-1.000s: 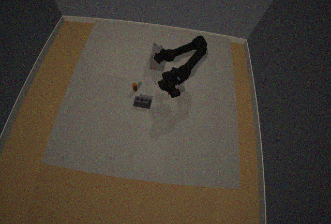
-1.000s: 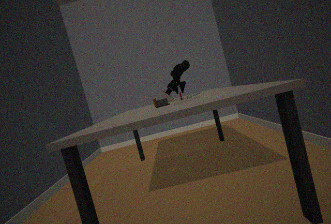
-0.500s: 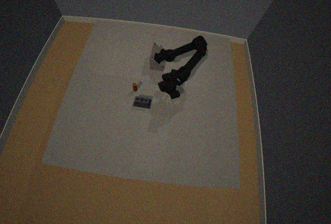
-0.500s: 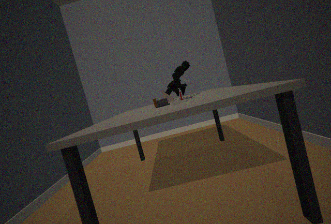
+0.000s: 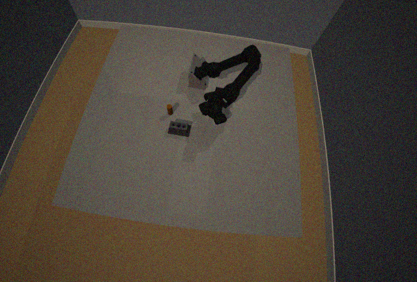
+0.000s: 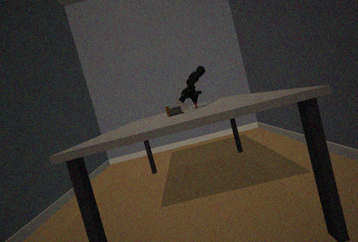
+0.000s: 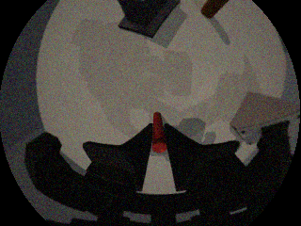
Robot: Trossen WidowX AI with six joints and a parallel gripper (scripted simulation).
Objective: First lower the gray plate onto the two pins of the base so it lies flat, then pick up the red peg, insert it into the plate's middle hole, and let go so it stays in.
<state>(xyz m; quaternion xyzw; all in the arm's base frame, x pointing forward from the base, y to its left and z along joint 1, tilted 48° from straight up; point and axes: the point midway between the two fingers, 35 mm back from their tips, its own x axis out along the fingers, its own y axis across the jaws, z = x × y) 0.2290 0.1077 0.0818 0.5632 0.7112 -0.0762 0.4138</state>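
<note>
Now: gripper tip 11 cm short of the gray plate and 18 cm to the left of it. From my gripper tip the other things lie so: red peg right at my gripper tip; then orange cylinder 2 cm ahead, 25 cm to the right; then dark base 11 cm ahead, 17 cm to the right, 3 cm below.
</note>
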